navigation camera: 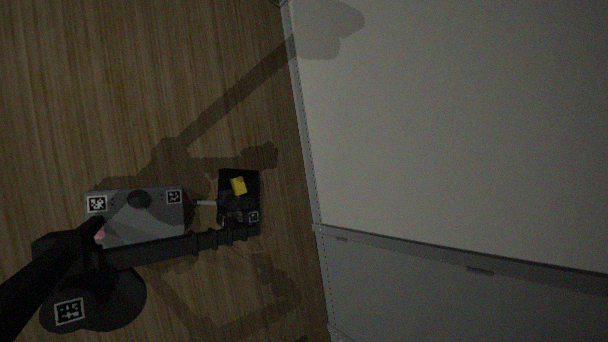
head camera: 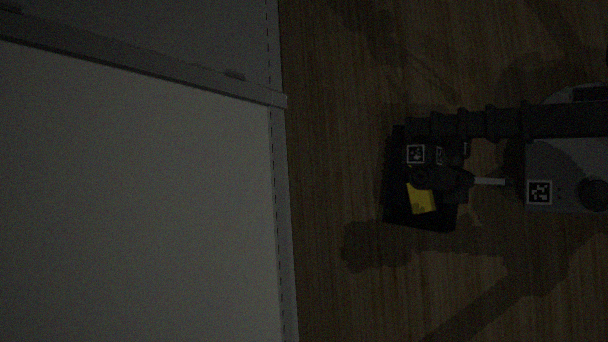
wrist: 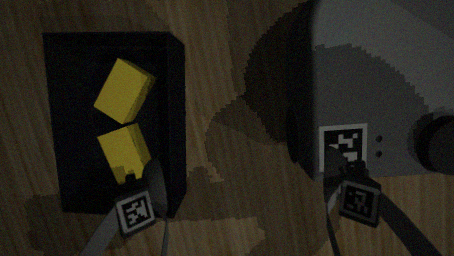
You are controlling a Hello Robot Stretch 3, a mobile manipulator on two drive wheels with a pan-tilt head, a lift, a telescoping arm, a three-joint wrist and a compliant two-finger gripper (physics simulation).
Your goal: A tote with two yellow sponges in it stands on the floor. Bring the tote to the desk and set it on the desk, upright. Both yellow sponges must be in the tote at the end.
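Places are measured from the robot's base along level axes (x ahead, y left, z up), in metres.
Where they show: gripper, fingertip midpoint: (navigation camera: 211, 199) (wrist: 242, 170); robot's base, origin of the base link: (navigation camera: 138, 197) (head camera: 594, 194) (wrist: 372, 123).
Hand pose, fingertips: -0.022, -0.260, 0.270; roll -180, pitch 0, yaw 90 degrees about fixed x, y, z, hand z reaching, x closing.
Each offset is from my fingertips to the top centre of the thing, as dx, dy, dz. Level surfaces: height alone.
The black tote {-0.017, -0.208, -0.170} (head camera: 395, 202) (navigation camera: 253, 181) (wrist: 177, 120) stands upright on the floor between my base and the desk. One yellow sponge {-0.077, -0.209, -0.222} (wrist: 123, 91) lies in it; the other yellow sponge {+0.042, -0.224, -0.222} (wrist: 125, 149) lies beside it, its lower end partly behind a finger. One sponge (head camera: 421, 199) (navigation camera: 239, 185) shows plainly in the head and navigation views. My gripper (wrist: 242, 170) is open, pointing down. In the wrist view its left finger overlaps the tote's lower right part and its right finger overlaps the base's edge. Whether a finger touches the tote cannot be told. The pale desk (head camera: 150, 190) (navigation camera: 450, 130) is beyond the tote.
My grey base (head camera: 560, 160) (navigation camera: 160, 220) (wrist: 370, 90) is close beside the tote, with a strip of wooden floor {dz -0.270} (wrist: 220, 65) between them. The telescoping arm (head camera: 490, 122) (navigation camera: 170, 247) reaches over the tote's end. A raised grey strip (head camera: 200, 82) (navigation camera: 425, 252) crosses the pale surface.
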